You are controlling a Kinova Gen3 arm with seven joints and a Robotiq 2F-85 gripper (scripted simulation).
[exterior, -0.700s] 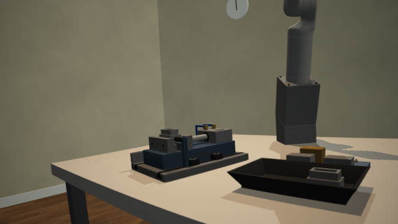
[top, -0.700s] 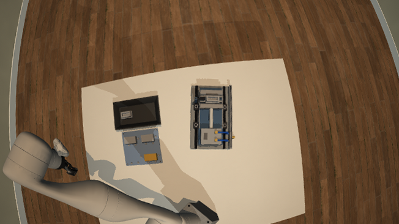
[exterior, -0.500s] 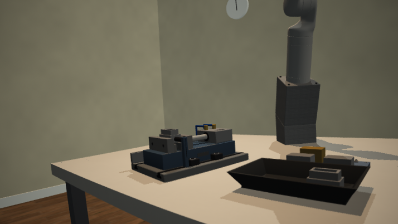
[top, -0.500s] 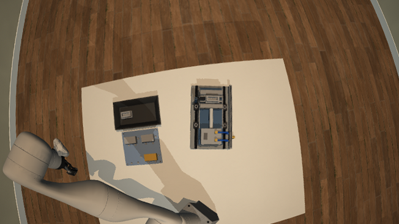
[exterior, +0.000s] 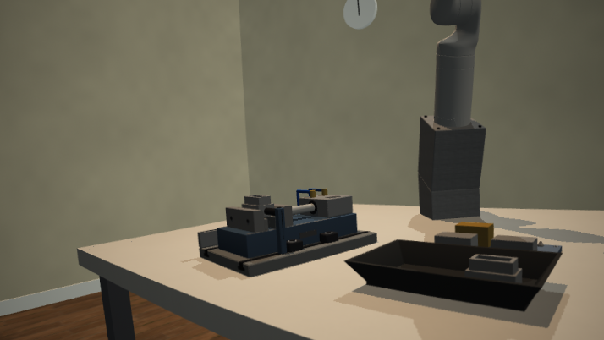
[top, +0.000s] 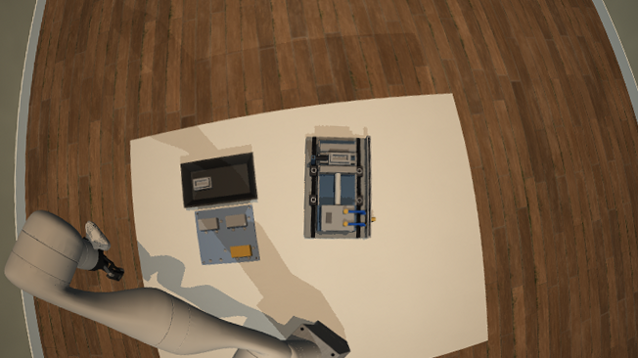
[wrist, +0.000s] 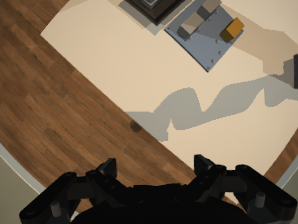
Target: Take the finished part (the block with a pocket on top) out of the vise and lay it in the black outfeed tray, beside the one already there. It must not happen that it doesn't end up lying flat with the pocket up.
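The rod is 16 cm ahead of my hand, 66 cm to the right of it and 16 cm below it. The rest, counted from my hand: yellow block: 2 cm ahead, 36 cm to the right, 21 cm below; fixture plate: 6 cm ahead, 31 cm to the right, 24 cm below; blue vise: 18 cm ahead, 66 cm to the right, 20 cm below.
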